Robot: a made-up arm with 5 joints.
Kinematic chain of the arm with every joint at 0, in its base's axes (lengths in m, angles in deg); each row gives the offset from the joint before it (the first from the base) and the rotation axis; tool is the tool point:
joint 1: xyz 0 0 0.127 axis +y
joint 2: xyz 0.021 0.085 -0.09 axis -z
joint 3: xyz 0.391 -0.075 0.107 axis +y
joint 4: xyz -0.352 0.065 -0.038 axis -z
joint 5: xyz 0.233 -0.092 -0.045 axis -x
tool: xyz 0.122 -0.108 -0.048
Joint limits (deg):
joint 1: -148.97..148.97
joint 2: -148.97..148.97
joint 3: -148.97..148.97
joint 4: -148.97..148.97
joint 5: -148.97..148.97
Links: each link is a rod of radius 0.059 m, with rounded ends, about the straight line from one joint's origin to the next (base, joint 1, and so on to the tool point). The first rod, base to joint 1, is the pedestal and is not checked.
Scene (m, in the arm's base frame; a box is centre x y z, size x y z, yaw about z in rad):
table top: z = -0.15
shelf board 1: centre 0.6 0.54 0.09 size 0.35 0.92 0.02 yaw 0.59
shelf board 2: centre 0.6 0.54 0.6 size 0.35 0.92 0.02 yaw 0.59
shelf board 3: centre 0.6 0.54 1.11 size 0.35 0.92 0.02 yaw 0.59
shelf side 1: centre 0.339 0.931 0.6 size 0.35 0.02 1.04 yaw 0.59
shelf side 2: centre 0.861 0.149 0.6 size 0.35 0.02 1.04 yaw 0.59
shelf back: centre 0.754 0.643 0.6 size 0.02 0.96 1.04 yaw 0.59
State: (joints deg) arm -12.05 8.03 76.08 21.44 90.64
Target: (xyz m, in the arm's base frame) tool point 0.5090 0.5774 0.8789
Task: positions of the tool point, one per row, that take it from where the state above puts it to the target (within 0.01 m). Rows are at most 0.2 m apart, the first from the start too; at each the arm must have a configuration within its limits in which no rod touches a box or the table.
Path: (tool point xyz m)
1: 0.3853 -0.1541 0.2699
2: 0.4067 -0.0581 0.2634
3: 0.4141 0.0437 0.2796
4: 0.4087 0.1440 0.3192
5: 0.3924 0.2359 0.3809
6: 0.3680 0.3133 0.4616
7: 0.3388 0.3713 0.5574
8: 0.3081 0.4069 0.6629
9: 0.2788 0.4185 0.7721
10: 0.2533 0.4063 0.8789
11: 0.3675 0.4850 0.9101
12: 0.5090 0.5774 0.8789

